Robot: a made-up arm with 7 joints. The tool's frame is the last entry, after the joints.
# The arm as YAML. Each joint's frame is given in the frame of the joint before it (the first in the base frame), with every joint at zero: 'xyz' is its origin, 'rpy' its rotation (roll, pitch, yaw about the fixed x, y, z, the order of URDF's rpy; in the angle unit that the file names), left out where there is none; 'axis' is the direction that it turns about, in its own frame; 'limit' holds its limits. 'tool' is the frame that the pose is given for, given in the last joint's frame.
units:
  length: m
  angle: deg
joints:
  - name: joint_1
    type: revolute
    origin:
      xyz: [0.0, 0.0, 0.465]
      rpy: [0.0, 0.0, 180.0]
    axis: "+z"
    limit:
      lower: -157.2
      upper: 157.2
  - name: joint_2
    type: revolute
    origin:
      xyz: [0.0, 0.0, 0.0]
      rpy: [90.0, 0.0, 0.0]
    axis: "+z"
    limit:
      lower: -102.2
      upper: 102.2
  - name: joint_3
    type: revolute
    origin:
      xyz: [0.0, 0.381, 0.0]
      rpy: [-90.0, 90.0, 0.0]
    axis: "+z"
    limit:
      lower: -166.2
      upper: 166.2
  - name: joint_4
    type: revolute
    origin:
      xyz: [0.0, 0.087, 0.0]
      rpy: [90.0, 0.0, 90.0]
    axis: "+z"
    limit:
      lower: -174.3
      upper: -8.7
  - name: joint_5
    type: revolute
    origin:
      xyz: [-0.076, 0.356, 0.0]
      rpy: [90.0, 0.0, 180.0]
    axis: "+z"
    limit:
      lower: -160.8
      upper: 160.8
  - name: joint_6
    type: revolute
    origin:
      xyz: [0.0, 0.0, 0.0]
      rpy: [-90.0, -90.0, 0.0]
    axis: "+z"
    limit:
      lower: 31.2
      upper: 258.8
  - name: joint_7
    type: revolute
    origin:
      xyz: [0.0, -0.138, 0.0]
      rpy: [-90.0, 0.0, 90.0]
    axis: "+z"
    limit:
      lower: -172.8
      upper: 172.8
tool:
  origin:
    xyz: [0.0, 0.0, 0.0]
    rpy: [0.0, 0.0, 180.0]
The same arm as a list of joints. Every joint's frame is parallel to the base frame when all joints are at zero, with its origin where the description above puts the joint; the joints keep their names.
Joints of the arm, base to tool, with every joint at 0 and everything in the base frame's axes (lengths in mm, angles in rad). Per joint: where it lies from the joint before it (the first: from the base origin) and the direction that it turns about. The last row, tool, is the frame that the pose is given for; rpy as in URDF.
joint_1: axis +z origin 0 0 465
joint_2: axis +y origin 0 0 0
joint_3: axis +z origin 0 0 381
joint_4: axis -y origin 87 0 0
joint_5: axis +z origin -76 0 356
joint_6: axis -y origin 0 0 0
joint_7: axis -z origin 138 0 0
tool: origin 0 0 0 rpy 3.1416 0 0
Joint limits (rad, base to tool): -2.7437..2.7437 -1.7837..1.7837 -2.9007..2.9007 -3.0421..-0.1518 -2.8065..2.8065 0.5445..4.5169 -3.0159..3.0159

